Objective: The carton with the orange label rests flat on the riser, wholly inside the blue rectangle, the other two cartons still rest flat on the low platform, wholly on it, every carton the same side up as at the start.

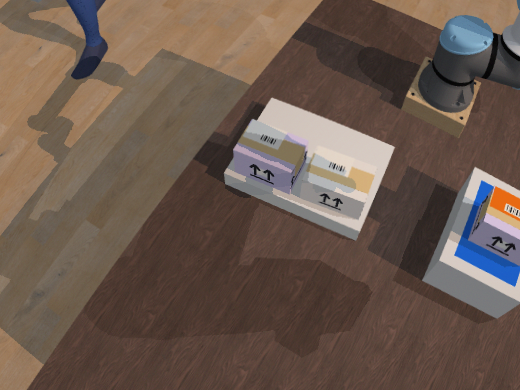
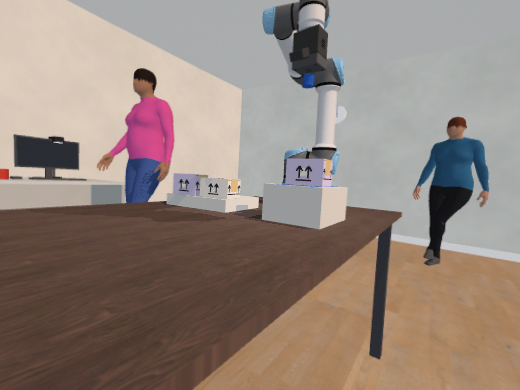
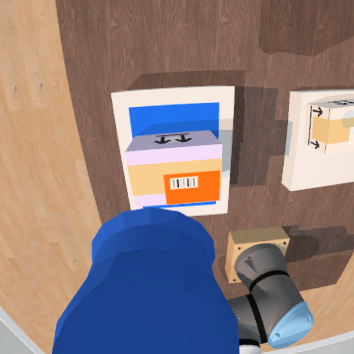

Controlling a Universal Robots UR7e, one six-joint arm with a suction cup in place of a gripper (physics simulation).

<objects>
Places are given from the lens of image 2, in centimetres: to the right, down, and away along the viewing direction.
riser (image 2: 315, 207): 16, 4, 74
white carton (image 2: 222, 188): -14, -2, 98
low platform (image 2: 244, 202): -6, 3, 106
The marked spots on the white carton and the riser are 40 cm apart.
</objects>
